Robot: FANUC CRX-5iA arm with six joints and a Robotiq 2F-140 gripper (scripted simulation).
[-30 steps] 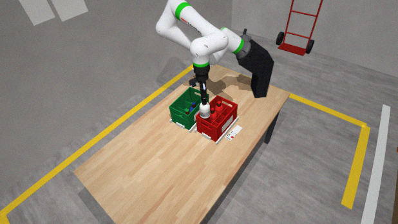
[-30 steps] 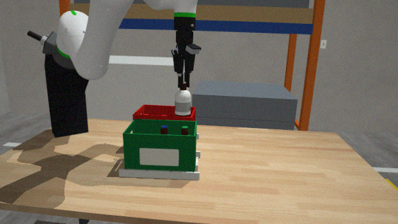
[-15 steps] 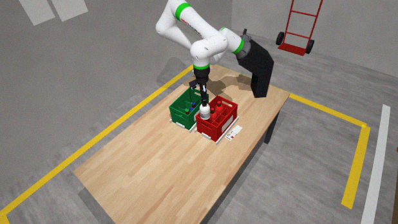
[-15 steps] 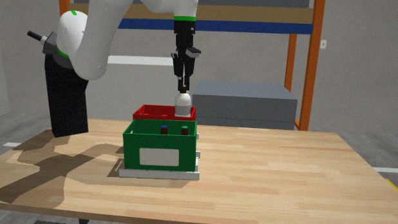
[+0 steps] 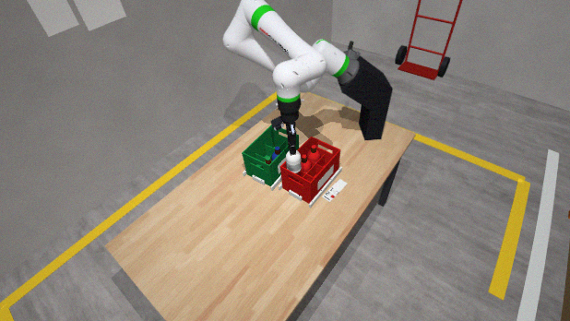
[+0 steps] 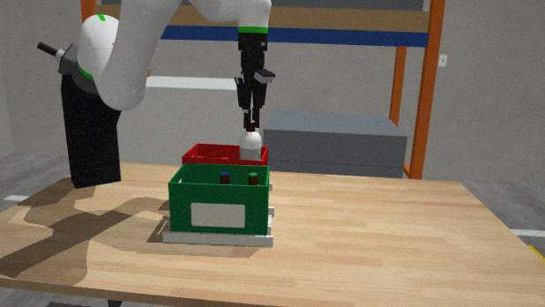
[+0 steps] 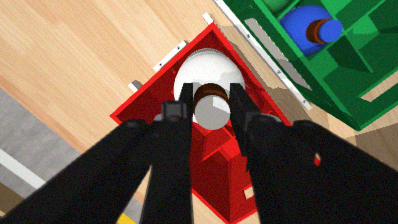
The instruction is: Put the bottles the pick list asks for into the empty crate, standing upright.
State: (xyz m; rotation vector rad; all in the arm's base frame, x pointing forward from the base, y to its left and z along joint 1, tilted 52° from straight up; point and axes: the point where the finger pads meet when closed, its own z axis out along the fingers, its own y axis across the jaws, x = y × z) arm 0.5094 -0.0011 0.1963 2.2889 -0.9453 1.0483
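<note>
The white-capped bottle is 8 cm below my hand. Also, from my hand: blue-label bottle 10 cm behind, 13 cm to the right, 22 cm below; then red crate 8 cm behind, 7 cm to the left, 22 cm below; then red-capped bottle 17 cm behind, 5 cm to the left, 22 cm below.
</note>
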